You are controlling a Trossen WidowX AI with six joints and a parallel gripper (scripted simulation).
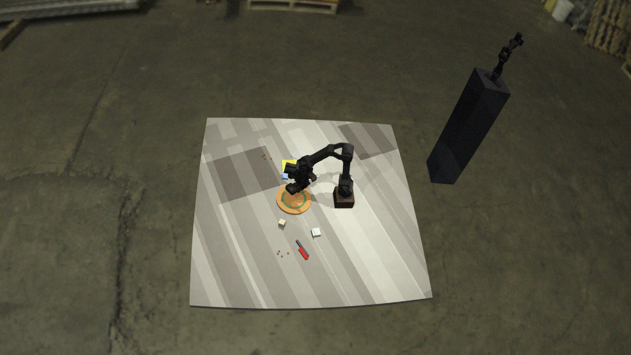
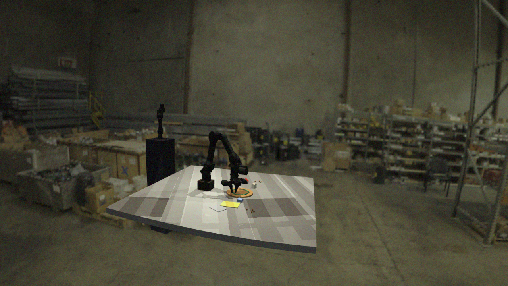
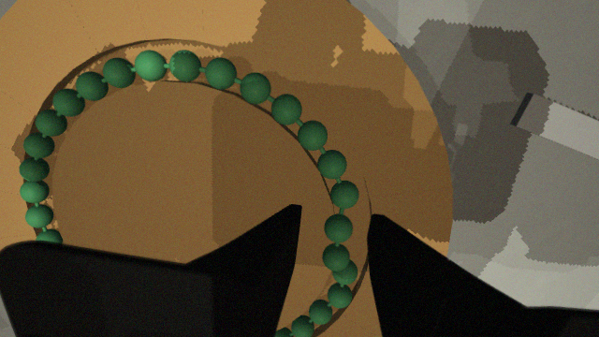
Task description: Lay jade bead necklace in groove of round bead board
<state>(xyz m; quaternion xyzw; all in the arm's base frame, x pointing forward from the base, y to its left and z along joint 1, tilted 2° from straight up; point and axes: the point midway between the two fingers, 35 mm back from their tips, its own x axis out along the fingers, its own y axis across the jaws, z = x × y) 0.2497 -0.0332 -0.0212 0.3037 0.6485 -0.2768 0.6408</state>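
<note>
Now: gripper tip 10 cm to the left of the white strip, 7 cm past it and 1 cm above it. Round my gripper tip: yellow pad: 19 cm to the right, 5 cm ahead, 1 cm below; then blue block: 10 cm to the right, 9 cm ahead, 1 cm below; then cream cube: 22 cm to the left, 9 cm ahead.
</note>
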